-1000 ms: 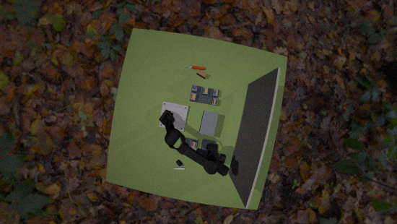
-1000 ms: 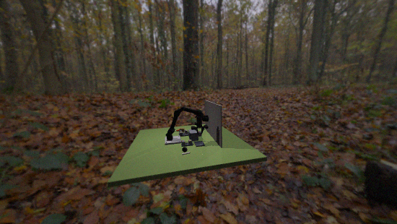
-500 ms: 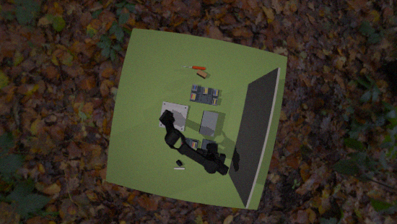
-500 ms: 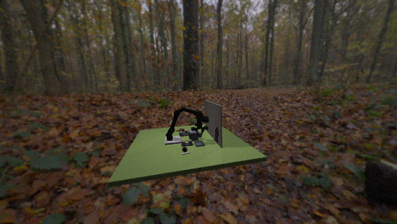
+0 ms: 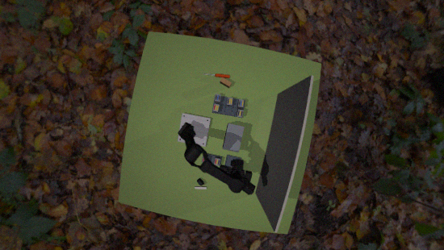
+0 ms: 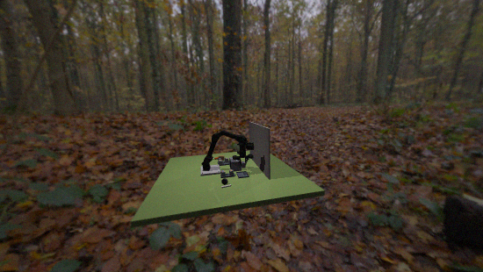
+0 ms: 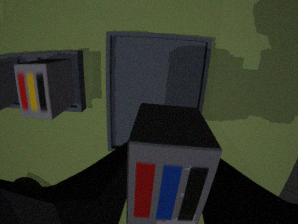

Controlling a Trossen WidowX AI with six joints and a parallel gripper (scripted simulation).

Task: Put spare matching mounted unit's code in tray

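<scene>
Right now the tray is 1 cm behind my gripper tip and 9 cm below it. From my gripper tip the other things lie so: grey boxy unit 8 cm behind, 19 cm to the left, 4 cm below; black tape roll 17 cm behind, 17 cm to the right, 7 cm below; tall dark panel 17 cm ahead, 22 cm to the left, 13 cm above.
</scene>
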